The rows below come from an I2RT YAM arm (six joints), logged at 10 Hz.
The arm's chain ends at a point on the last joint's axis. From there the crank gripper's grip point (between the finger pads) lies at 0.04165 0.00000 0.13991 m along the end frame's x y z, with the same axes.
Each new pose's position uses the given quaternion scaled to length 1; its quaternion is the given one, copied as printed.
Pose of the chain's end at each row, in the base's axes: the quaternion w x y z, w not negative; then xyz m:
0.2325 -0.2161 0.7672 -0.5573 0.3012 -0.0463 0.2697
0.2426 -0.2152 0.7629 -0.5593 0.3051 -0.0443 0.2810
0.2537 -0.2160 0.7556 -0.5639 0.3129 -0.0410 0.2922
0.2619 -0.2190 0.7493 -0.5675 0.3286 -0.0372 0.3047
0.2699 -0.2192 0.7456 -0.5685 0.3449 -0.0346 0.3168
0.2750 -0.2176 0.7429 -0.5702 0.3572 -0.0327 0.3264
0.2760 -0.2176 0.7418 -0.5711 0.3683 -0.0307 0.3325
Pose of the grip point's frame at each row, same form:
0.2325 -0.2161 0.7672 -0.5573 0.3516 -0.1765 0.2270
0.2426 -0.2152 0.7629 -0.5593 0.3577 -0.1741 0.2397
0.2537 -0.2160 0.7556 -0.5639 0.3682 -0.1704 0.2535
0.2619 -0.2190 0.7493 -0.5675 0.3863 -0.1662 0.2681
0.2699 -0.2192 0.7456 -0.5685 0.4045 -0.1630 0.2813
0.2750 -0.2176 0.7429 -0.5702 0.4177 -0.1610 0.2919
0.2760 -0.2176 0.7418 -0.5711 0.4290 -0.1590 0.2985

